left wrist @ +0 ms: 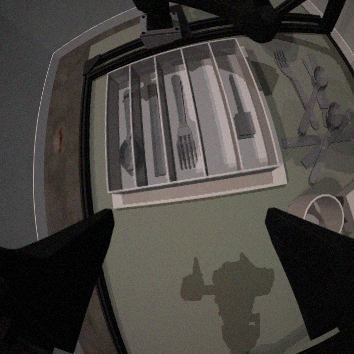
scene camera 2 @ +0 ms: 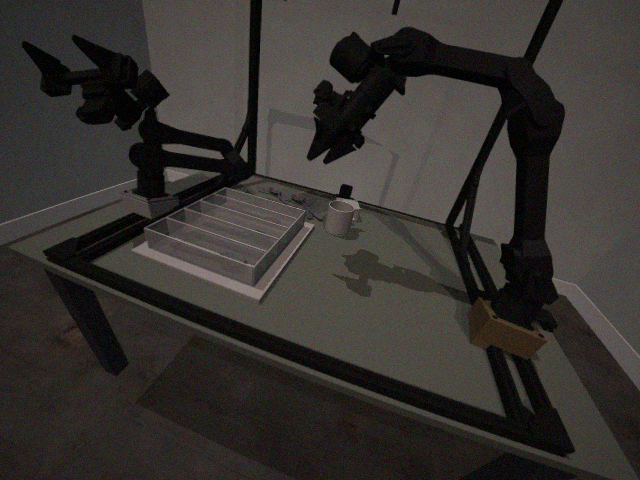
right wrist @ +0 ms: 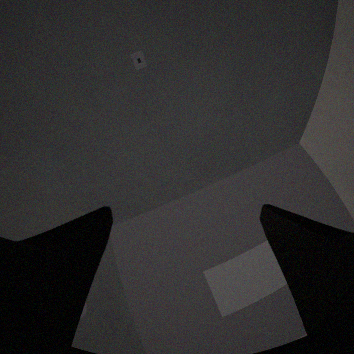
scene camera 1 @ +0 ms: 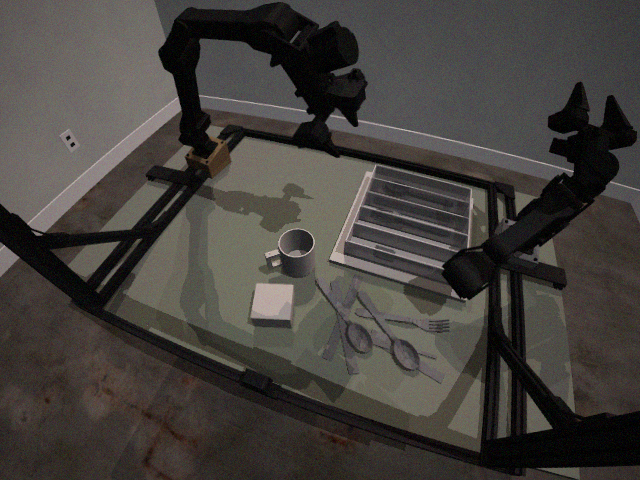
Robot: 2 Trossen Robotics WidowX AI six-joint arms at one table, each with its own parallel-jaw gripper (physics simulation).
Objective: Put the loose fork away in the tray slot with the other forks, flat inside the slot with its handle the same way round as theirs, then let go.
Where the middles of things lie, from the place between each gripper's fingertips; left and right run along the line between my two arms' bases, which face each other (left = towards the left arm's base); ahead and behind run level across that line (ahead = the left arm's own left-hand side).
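Labels:
The white mug [left wrist: 322, 209] sits 180 mm behind my left hand, 50 mm to the left of it and 200 mm below it. Also counted from my left hand, the white box [scene camera 1: 273, 304] is 300 mm behind, 40 mm to the left and 220 mm below, while the cutlery tray [scene camera 1: 435, 225] is 40 mm ahead, 180 mm to the right and 210 mm below.
My right gripper is 15 cm past the cutlery tray, 27 cm to the right of it and 36 cm above it. Measured from my right hand, the white mug is 38 cm behind, 50 cm to the left and 35 cm below, and the white box is 50 cm behind, 49 cm to the left and 37 cm below.

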